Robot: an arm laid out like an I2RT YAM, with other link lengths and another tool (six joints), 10 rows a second.
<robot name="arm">
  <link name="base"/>
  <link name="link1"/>
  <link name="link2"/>
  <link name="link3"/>
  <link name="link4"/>
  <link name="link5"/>
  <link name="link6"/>
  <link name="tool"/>
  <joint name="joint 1" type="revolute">
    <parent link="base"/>
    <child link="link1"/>
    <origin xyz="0 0 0.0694" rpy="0 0 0"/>
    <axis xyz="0 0 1"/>
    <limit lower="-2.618" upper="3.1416"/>
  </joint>
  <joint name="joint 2" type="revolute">
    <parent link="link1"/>
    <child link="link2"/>
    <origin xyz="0.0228 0.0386 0.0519" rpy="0 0 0"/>
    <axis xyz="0 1 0"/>
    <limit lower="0" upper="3.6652"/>
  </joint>
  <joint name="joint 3" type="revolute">
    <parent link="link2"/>
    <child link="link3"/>
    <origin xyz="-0.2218 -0.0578 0" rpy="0 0 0"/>
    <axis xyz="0 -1 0"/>
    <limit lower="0" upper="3.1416"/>
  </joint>
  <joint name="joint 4" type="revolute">
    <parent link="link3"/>
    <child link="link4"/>
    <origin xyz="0.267 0.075 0.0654" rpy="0 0 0"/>
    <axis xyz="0 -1 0"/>
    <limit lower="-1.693" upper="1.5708"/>
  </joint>
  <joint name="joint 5" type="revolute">
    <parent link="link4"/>
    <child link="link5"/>
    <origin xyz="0.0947 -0.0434 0.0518" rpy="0 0 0"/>
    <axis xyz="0 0 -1"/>
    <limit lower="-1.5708" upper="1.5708"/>
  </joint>
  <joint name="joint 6" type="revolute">
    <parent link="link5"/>
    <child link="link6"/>
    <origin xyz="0.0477 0 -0.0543" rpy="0 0 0"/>
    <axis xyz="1 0 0"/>
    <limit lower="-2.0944" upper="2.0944"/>
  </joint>
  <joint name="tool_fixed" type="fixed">
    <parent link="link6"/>
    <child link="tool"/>
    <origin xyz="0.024 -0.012 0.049" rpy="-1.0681 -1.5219 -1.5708"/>
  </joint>
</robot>
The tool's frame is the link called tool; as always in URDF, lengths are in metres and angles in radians.
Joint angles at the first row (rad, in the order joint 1, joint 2, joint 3, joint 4, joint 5, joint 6):
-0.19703 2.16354 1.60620 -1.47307 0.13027 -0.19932
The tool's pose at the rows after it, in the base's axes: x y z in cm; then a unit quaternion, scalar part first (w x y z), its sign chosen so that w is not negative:
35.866, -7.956, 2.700, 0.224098, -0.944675, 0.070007, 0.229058
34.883, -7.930, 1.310, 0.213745, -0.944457, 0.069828, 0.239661
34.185, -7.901, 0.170, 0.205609, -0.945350, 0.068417, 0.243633
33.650, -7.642, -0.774, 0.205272, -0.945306, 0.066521, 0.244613
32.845, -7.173, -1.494, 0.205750, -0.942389, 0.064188, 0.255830
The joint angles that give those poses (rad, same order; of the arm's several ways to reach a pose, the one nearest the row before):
-0.22336 2.16394 1.51696 -1.39144 0.13218 -0.21840
-0.22374 2.16392 1.45781 -1.34947 0.15660 -0.21726
-0.22375 2.16391 1.40934 -1.30521 0.17453 -0.21726
-0.21993 2.16395 1.36933 -1.26631 0.17453 -0.21764
-0.21153 2.16395 1.33461 -1.25371 0.17453 -0.21764

